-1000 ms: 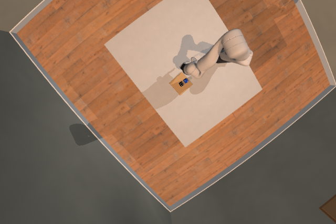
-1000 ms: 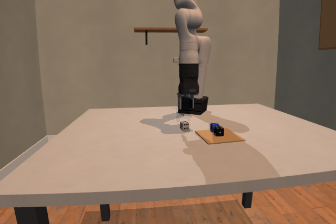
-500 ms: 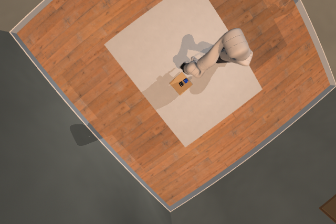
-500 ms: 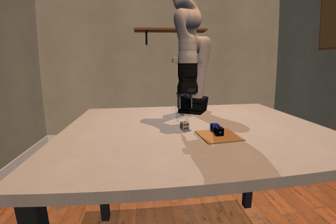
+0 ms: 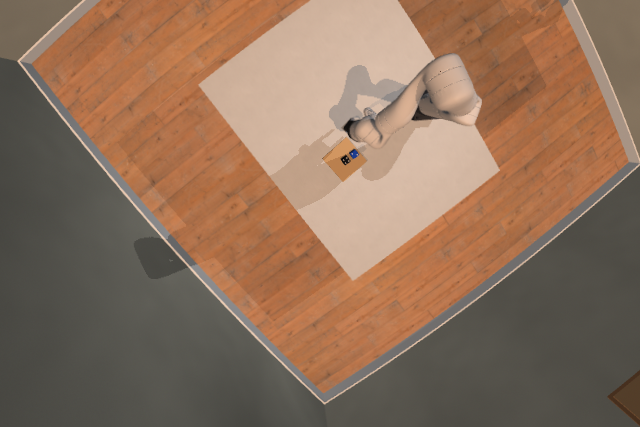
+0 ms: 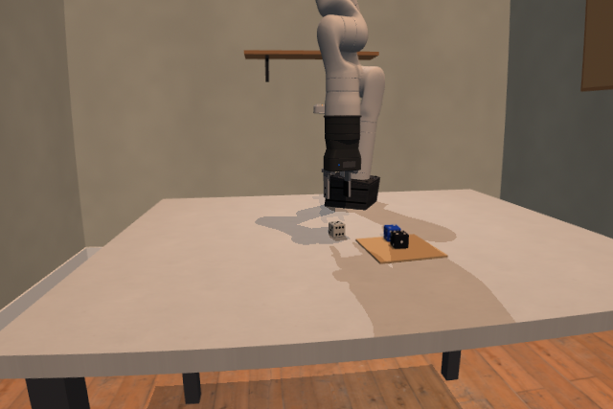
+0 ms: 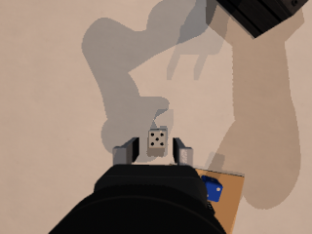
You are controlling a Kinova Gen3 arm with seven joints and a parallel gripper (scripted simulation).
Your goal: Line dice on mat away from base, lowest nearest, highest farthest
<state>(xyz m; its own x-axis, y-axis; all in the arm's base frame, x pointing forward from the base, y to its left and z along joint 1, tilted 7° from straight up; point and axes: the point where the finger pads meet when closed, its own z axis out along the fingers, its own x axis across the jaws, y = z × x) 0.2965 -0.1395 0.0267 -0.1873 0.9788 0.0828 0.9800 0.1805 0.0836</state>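
The white die is 90 mm below my hand. The rest, counted from my hand: mat (110 mm ahead, 100 mm to the left, 100 mm below); then blue die (110 mm to the left, 90 mm below, 70 mm ahead).
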